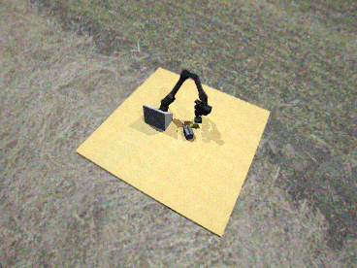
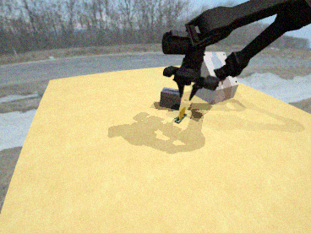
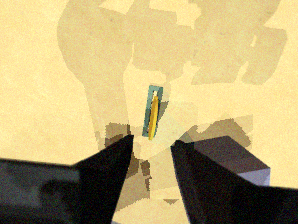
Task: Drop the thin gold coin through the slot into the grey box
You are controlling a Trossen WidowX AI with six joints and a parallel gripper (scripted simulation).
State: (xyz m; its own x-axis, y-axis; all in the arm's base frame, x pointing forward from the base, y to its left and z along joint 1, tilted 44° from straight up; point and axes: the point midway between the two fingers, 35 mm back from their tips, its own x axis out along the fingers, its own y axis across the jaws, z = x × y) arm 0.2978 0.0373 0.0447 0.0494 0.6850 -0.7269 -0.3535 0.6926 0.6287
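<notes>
My gripper tip is now 7 cm above the gold coin.
</notes>
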